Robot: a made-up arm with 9 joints. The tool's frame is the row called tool.
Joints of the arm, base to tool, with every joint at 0 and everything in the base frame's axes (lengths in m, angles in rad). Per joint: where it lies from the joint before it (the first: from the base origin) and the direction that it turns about. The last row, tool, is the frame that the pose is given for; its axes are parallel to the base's.
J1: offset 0 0 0.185 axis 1 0 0
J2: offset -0.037 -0.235 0.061 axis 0 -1 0
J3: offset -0.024 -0.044 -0.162 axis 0 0 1
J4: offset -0.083 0.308 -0.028 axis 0 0 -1
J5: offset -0.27 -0.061 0.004 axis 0 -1 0
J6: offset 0.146 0.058 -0.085 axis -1 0 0
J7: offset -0.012 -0.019 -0.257 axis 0 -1 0
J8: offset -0.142 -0.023 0.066 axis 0 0 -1
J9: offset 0.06 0.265 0.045 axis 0 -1 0
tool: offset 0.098 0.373 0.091
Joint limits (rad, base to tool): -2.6..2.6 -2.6..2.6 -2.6..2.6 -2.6..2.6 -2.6..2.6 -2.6..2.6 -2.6..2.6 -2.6..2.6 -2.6..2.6
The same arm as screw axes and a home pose.
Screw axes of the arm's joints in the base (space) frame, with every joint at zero. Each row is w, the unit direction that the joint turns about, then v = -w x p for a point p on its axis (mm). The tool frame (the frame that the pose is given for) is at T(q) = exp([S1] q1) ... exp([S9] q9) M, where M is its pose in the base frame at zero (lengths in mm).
S1 = (1, 0, 0, 0, 185, 0)
S2 = (0, -1, 0, 246, 0, 37)
S3 = (0, 0, 1, -279, 61, 0)
S4 = (0, 0, -1, -29, -144, 0)
S5 = (0, -1, 0, 60, 0, 414)
S6 = (-1, 0, 0, 0, 25, 26)
S7 = (0, -1, 0, -282, 0, 280)
S8 = (0, 0, -1, 16, -422, 0)
S9 = (0, -1, 0, -171, 0, 362)
M: xyz -264 622 -80 (mm) rpy 0 0 0 (rad, as in URDF)
Joint limits (rad, base to tool): -2.6..2.6 -2.6..2.6 -2.6..2.6 -2.6..2.6 -2.6..2.6 -2.6..2.6 -2.6..2.6 -2.6..2.6 -2.6..2.6

